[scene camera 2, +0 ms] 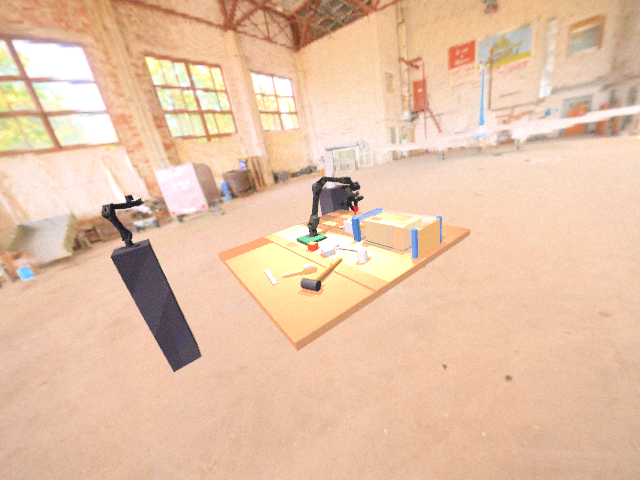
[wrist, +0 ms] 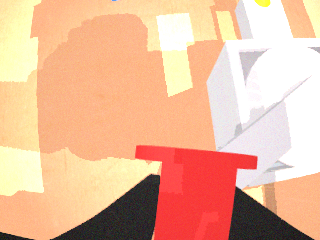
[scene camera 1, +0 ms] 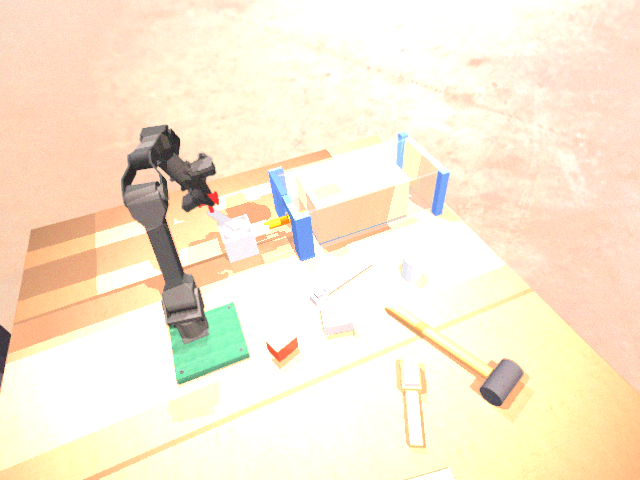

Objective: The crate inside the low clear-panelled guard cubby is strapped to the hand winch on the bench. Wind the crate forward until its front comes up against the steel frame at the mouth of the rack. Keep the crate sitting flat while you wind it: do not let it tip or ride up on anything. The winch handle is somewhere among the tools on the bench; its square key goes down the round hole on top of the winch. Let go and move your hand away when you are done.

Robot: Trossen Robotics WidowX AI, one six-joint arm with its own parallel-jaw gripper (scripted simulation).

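Note:
In the pictures I can see my gripper, along with a mallet and a wooden piece. The wrist view shows my gripper too.

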